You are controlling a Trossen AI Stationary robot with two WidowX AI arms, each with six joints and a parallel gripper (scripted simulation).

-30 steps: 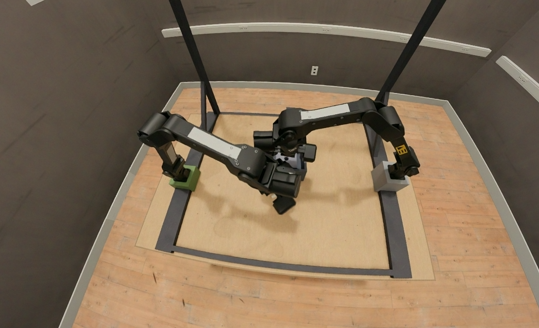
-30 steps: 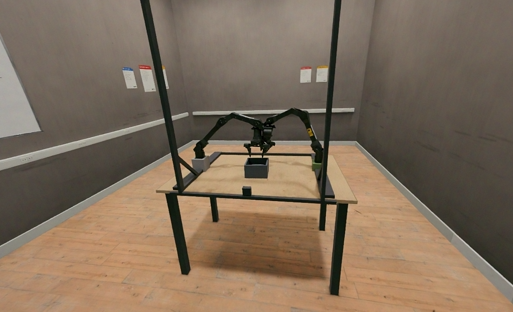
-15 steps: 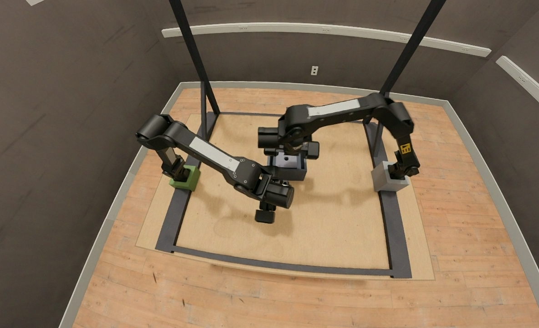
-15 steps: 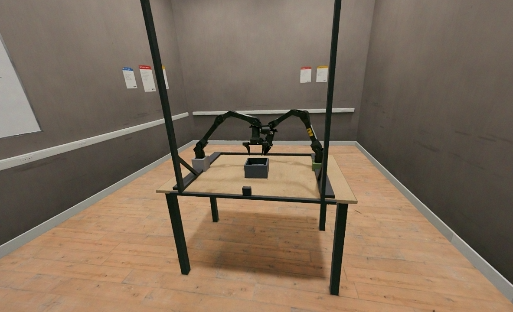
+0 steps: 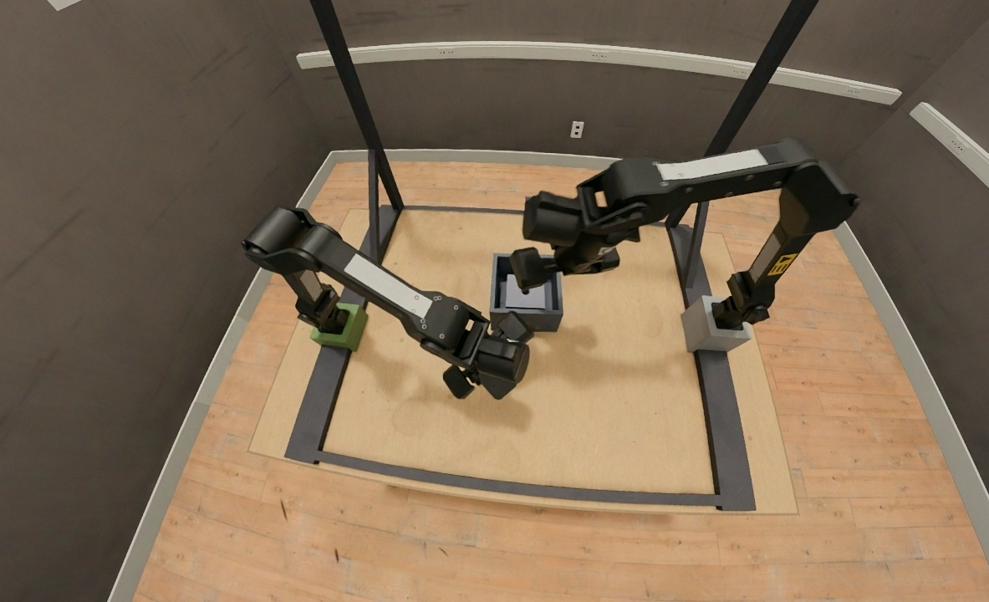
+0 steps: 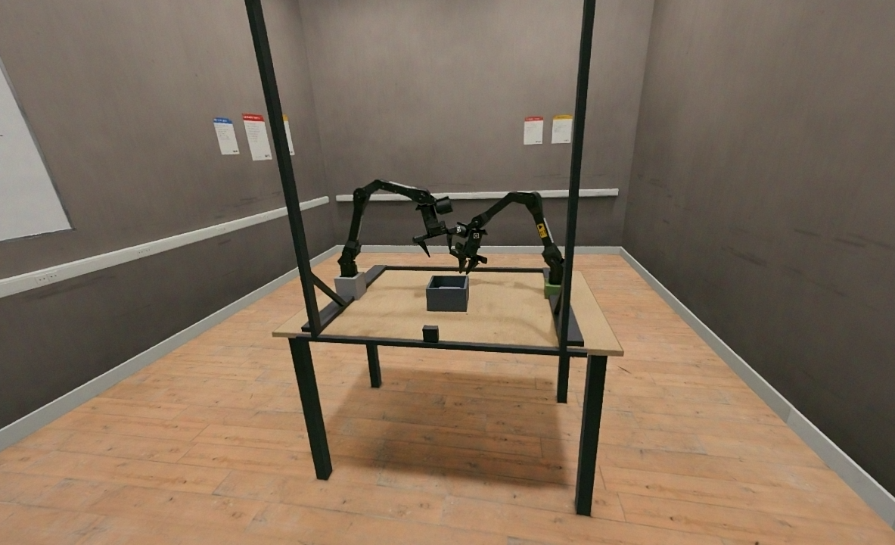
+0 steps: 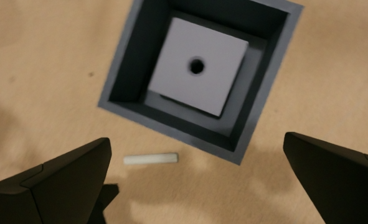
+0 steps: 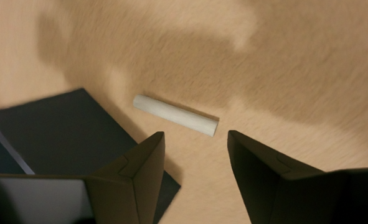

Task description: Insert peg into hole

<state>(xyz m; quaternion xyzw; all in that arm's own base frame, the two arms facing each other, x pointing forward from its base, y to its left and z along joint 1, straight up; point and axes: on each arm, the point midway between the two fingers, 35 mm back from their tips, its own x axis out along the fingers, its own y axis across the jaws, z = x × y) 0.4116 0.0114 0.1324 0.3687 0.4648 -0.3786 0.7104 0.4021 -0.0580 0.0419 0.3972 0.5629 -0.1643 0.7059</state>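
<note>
The peg lies 90 mm below my right hand, 40 mm to the left of it and 40 mm behind it. Round my right hand: dark border strip (240 mm ahead, 90 mm below, 40 mm to the left); then grey plate (180 mm behind, 60 mm to the left, 60 mm below).
</note>
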